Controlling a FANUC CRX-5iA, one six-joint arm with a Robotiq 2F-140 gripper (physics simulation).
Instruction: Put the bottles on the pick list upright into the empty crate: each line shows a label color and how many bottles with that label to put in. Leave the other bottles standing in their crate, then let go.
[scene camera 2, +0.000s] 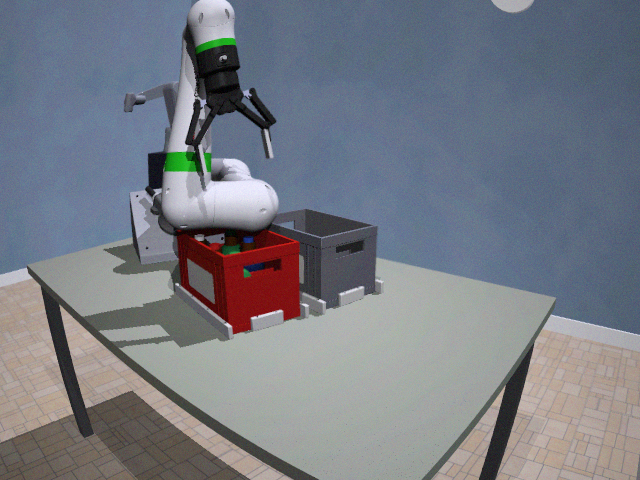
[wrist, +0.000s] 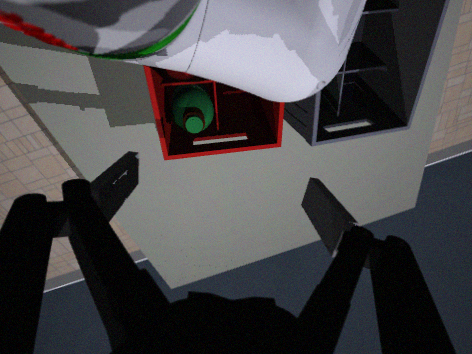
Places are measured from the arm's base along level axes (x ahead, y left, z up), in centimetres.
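Where they show: gripper, fingertip midpoint: (scene camera 2: 237, 166) (wrist: 225, 180).
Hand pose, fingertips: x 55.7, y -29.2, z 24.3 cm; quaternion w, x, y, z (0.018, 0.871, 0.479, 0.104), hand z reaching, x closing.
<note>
After its pixels a point has its place.
My gripper (scene camera 2: 236, 164) {x 55.7, y -29.2, z 24.3 cm} (wrist: 225, 180) {x 55.7, y -29.2, z 24.3 cm} is open and empty, high above the table and the crates. The red crate (scene camera 2: 266, 299) {x 62.5, y -28.9, z -3.9 cm} (wrist: 222, 152) {x 62.0, y -29.6, z 7.5 cm} holds upright bottles. A green bottle (scene camera 2: 231, 249) (wrist: 201, 101) stands in its end compartment, beside a compartment without a bottle in the wrist view. A blue-capped bottle (scene camera 2: 248, 240) {x 51.5, y -21.4, z 5.8 cm}, a white cap (scene camera 2: 199, 237) {x 40.3, y -27.0, z 6.2 cm} and something red (scene camera 2: 215, 246) {x 48.9, y -30.1, z 6.0 cm} also show inside in the scene view. The grey crate (scene camera 2: 348, 276) {x 70.2, y -7.2, z -3.5 cm} (wrist: 360, 136) {x 70.0, y -7.1, z 7.5 cm} stands beside it; no bottle shows in its visible compartments. The arm hides parts of both crates. The pick list does not show.
The white arm's elbow (scene camera 2: 237, 204) {x 51.6, y -25.0, z 15.0 cm} (wrist: 265, 55) {x 49.1, y -21.9, z 19.2 cm} hangs low over the red crate's back part and reaches over the grey crate's near side in the wrist view. White guide strips (scene camera 2: 267, 320) {x 63.3, y -30.0, z -8.3 cm} line the crates' bases on the table (scene camera 2: 413, 356) {x 95.9, y -25.9, z -10.1 cm} (wrist: 225, 225) {x 93.6, y -39.5, z -10.1 cm}. A blue wall stands behind.
</note>
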